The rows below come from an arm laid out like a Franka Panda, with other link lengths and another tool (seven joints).
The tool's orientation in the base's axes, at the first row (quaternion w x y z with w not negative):
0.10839 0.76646 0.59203 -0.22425
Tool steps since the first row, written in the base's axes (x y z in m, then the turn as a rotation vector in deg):
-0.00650 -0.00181 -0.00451 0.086 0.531 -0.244
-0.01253 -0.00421 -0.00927 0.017 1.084 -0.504
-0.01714 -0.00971 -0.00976 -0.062 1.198 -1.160
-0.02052 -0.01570 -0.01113 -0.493 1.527 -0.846
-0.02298 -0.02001 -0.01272 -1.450 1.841 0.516
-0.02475 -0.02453 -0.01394 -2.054 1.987 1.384
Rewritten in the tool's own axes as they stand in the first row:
-0.00072 -0.00527 0.00613 0.588 -0.040 -0.034
-0.00173 -0.00990 0.01264 1.172 -0.232 -0.030
-0.00713 -0.01274 0.01643 1.564 -0.274 0.512
-0.01230 -0.01419 0.02095 1.613 -0.808 0.188
-0.01574 -0.01520 0.02473 1.050 -1.945 -0.934
-0.01940 -0.01552 0.02813 0.646 -2.649 -1.628

